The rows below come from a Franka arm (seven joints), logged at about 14 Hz.
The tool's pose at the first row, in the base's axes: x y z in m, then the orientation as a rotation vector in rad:
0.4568, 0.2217, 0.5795, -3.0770, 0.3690, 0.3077
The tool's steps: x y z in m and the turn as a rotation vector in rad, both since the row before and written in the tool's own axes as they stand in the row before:
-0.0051, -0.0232, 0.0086, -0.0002, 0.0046, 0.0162
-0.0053, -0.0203, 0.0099, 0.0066, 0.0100, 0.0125
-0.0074, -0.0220, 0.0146, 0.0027, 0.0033, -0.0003
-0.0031, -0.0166, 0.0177, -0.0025, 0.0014, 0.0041
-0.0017, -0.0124, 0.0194, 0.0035, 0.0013, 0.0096
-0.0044, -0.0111, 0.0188, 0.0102, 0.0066, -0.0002
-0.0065, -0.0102, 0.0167, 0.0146, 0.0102, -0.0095
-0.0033, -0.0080, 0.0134, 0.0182, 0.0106, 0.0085
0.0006, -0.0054, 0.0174, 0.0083, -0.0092, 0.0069
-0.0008, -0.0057, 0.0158, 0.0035, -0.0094, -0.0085
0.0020, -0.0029, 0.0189, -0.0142, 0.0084, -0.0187
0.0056, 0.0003, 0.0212, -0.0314, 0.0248, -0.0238
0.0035, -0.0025, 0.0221, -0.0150, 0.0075, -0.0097
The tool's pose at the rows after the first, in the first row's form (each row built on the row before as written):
0.4558, 0.2459, 0.5722, -3.0769, 0.3943, 0.3012
0.4540, 0.2673, 0.5635, -3.0718, 0.4142, 0.2844
0.4502, 0.2912, 0.5506, -3.0701, 0.4139, 0.2786
0.4486, 0.3090, 0.5339, -3.0724, 0.4203, 0.2773
0.4470, 0.3224, 0.5152, -3.0681, 0.4352, 0.2746
0.4427, 0.3353, 0.4975, -3.0600, 0.4352, 0.2615
0.4367, 0.3479, 0.4823, -3.0497, 0.4211, 0.2414
0.4338, 0.3575, 0.4699, -3.0333, 0.4345, 0.2207
0.4336, 0.3641, 0.4529, -3.0219, 0.4441, 0.2326
0.4323, 0.3713, 0.4378, -3.0174, 0.4304, 0.2451
0.4323, 0.3755, 0.4190, -3.0359, 0.4026, 0.2353
0.4346, 0.3757, 0.3972, -3.0753, 0.3677, 0.2047
0.4358, 0.3785, 0.3749, -3.0928, 0.3531, 0.1966

